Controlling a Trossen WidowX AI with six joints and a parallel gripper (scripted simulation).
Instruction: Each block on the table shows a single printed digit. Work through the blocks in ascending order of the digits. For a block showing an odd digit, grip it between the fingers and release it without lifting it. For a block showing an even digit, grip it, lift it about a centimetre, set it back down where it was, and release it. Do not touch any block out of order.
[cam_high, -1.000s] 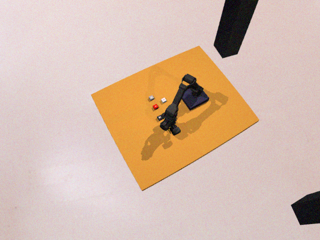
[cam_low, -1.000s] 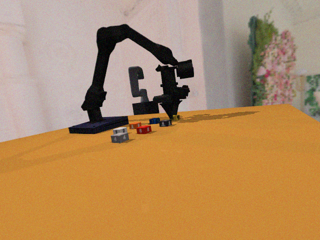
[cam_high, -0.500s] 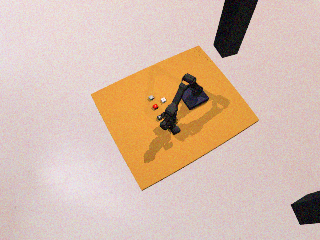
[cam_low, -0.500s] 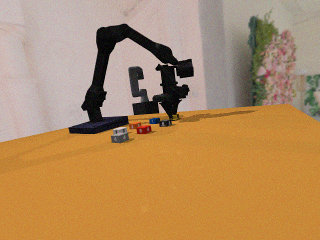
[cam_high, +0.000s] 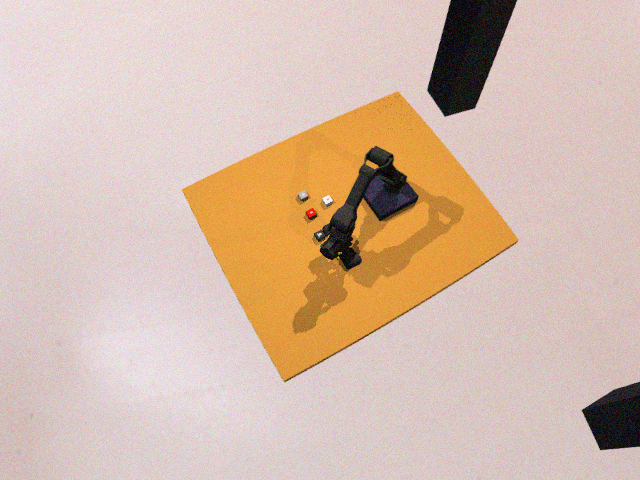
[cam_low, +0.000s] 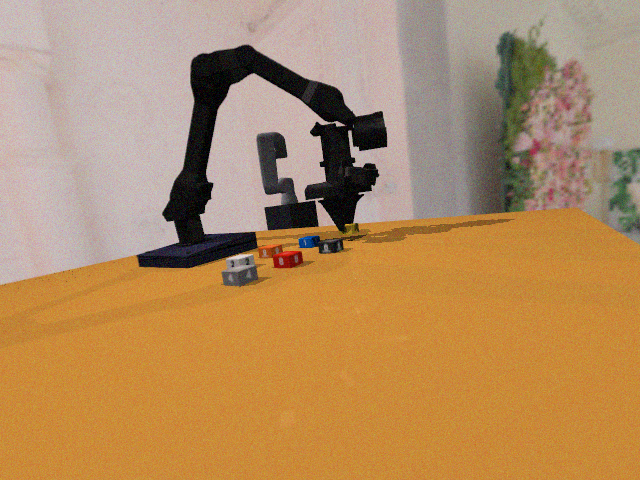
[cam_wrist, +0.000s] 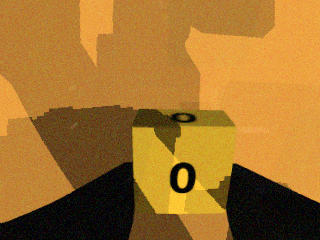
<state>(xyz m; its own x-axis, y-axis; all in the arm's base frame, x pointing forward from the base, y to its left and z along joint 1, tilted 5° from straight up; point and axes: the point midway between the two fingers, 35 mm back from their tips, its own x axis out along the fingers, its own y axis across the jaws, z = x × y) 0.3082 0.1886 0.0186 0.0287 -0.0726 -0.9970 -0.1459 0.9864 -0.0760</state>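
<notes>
Now: gripper tip 5 cm past the blue block, 6 cm to the left of it and 1 cm above it. Round my gripper tip: orange block (7 cm behind, 16 cm to the right, 1 cm below); black block (4 cm ahead, 11 cm to the right, 1 cm below); yellow block (1 cm ahead).
</notes>
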